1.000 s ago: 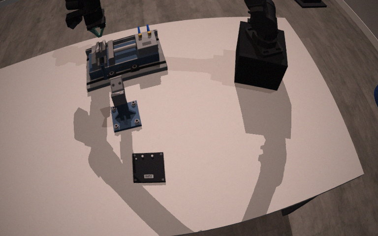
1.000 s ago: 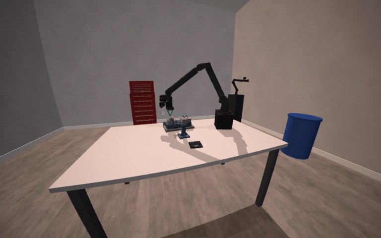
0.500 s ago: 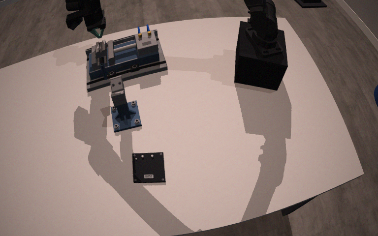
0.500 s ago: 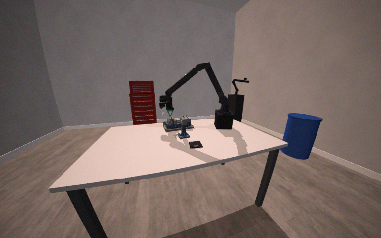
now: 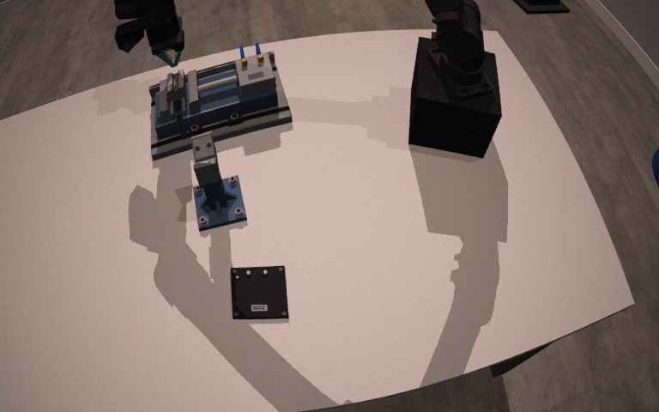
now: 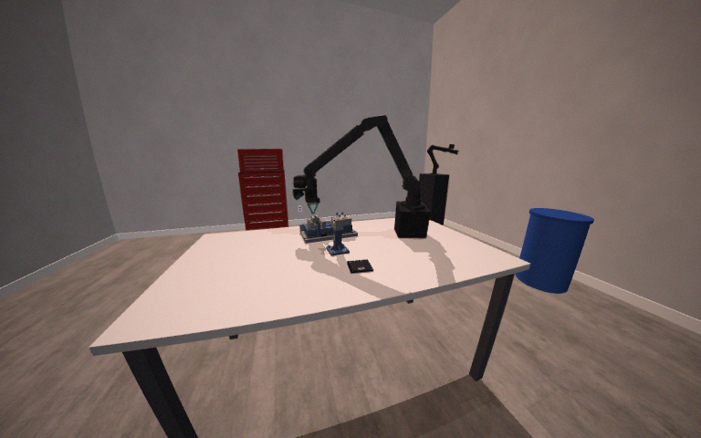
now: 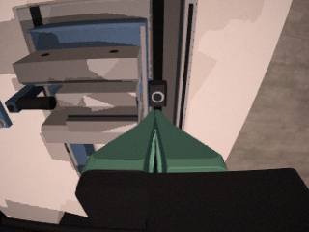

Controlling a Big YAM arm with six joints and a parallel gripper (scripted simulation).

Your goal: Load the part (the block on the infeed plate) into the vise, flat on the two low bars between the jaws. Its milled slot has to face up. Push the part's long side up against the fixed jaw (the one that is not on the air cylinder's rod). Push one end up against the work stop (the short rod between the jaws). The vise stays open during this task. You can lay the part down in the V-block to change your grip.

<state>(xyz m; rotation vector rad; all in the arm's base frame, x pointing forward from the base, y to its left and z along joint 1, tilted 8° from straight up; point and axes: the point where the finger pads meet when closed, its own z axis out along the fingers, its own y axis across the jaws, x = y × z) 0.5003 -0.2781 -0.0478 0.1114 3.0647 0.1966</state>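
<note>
Right now my hand is 40 mm to the right of the part and 20 mm above it. Also, from my hand: fixed jaw: 30 mm ahead, 60 mm to the left, 50 mm below; then moving jaw: 30 mm behind, 70 mm to the left, 50 mm below; then dark short rod: 10 mm ahead, 110 mm to the left, 30 mm below.
</note>
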